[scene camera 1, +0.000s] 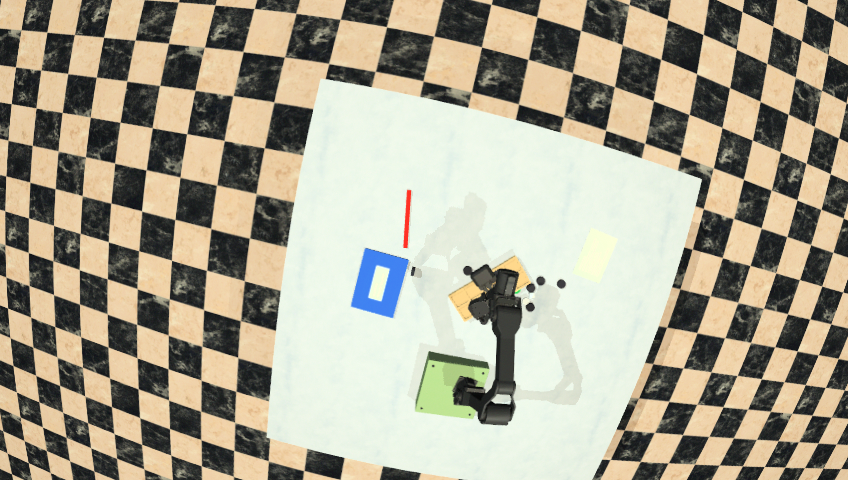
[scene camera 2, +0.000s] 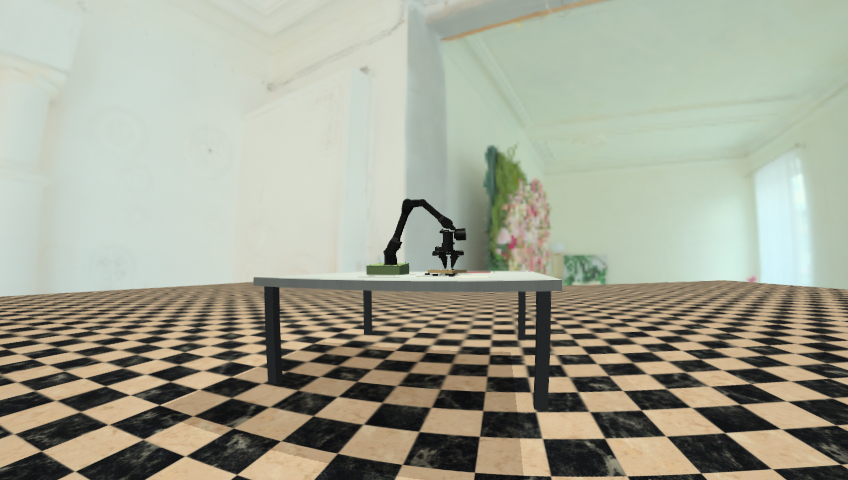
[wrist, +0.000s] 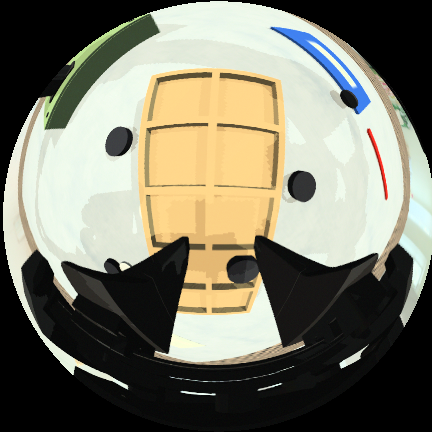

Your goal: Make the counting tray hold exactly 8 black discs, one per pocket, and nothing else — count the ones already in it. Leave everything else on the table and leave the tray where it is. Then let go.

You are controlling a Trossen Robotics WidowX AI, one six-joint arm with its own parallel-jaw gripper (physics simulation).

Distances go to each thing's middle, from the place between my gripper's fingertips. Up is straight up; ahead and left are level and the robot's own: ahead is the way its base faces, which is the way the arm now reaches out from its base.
Scene:
The tan counting tray (scene camera 1: 461,297) lies 1 cm behind my hand and 2 cm below it.

